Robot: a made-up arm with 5 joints.
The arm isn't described. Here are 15 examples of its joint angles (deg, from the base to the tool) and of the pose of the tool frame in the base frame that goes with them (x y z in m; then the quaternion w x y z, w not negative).
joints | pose
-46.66 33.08 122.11 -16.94 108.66 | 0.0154 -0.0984 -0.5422 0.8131 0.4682 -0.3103 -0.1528
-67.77 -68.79 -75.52 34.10 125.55 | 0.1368 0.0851 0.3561 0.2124 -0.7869 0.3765 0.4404
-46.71 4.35 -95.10 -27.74 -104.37 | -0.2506 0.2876 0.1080 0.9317 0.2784 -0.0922 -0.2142
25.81 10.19 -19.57 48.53 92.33 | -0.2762 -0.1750 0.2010 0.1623 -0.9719 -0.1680 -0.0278
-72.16 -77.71 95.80 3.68 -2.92 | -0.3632 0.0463 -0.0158 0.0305 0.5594 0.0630 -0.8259
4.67 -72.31 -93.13 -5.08 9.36 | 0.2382 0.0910 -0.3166 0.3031 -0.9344 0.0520 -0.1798
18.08 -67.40 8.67 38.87 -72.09 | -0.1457 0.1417 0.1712 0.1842 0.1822 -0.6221 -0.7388
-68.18 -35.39 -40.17 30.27 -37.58 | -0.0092 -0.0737 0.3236 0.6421 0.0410 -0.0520 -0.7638
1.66 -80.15 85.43 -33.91 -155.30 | -0.4735 -0.1730 -0.2041 0.0351 -0.9718 0.1188 -0.2004
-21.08 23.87 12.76 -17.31 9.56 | -0.1260 -0.3786 0.1087 0.9083 0.1979 -0.3678 0.0219
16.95 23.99 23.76 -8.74 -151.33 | 0.0198 -0.4525 0.3772 0.3703 0.7460 0.3994 -0.3832
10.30 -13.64 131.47 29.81 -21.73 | -0.1877 -0.5626 -0.2690 0.4420 0.6711 0.2603 -0.5353
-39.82 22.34 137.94 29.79 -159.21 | -0.1181 -0.1143 -0.7074 0.7433 -0.0902 -0.6091 0.2613
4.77 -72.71 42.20 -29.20 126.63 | -0.3204 -0.1148 0.0027 0.2890 -0.9100 -0.1991 -0.2208
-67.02 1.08 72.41 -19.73 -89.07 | -0.1253 -0.3893 -0.4811 0.2014 -0.9232 -0.3122 0.0988
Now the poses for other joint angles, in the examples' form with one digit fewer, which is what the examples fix.
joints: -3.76 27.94 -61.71 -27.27 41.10
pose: -0.264 -0.106 -0.015 0.428 -0.543 -0.574 0.438
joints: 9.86 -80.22 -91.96 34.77 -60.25
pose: 0.406 0.063 -0.303 0.198 -0.695 -0.475 -0.502
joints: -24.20 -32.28 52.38 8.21 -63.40
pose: -0.319 -0.405 0.061 0.320 0.704 -0.056 -0.631
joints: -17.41 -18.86 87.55 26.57 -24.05
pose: -0.241 -0.483 -0.176 0.468 0.609 0.151 -0.622
